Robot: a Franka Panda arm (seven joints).
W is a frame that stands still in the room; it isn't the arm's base.
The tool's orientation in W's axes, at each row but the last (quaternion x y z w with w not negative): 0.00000, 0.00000, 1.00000, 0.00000; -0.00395, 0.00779, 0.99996, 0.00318; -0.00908, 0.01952, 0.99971, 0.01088; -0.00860, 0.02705, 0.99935, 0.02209; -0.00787, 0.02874, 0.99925, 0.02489; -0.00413, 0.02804, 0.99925, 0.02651; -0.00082, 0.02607, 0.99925, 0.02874; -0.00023, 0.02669, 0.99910, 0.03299
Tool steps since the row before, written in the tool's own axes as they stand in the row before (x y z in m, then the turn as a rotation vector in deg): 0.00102, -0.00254, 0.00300, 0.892, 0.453, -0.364; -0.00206, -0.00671, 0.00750, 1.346, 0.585, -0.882; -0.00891, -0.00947, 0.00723, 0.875, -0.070, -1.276; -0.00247, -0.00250, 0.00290, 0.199, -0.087, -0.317; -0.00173, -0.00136, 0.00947, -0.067, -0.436, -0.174; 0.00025, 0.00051, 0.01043, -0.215, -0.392, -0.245; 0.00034, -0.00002, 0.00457, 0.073, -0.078, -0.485; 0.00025, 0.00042, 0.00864, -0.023, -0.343, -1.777
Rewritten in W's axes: -0.00102, 0.00254, 0.00300, -0.892, -0.453, -0.364; 0.00204, 0.00681, 0.00741, -1.343, -0.590, -0.883; 0.00899, 0.00955, 0.00702, -0.850, 0.039, -1.294; 0.00253, 0.00254, 0.00281, -0.190, 0.078, -0.325; 0.00166, 0.00182, 0.00941, 0.091, 0.421, -0.197; -0.00035, 0.00009, 0.01044, 0.237, 0.366, -0.264; -0.00034, 0.00028, 0.00456, -0.068, 0.057, -0.489; -0.00027, 0.00006, 0.00865, 0.043, 0.245, -1.793
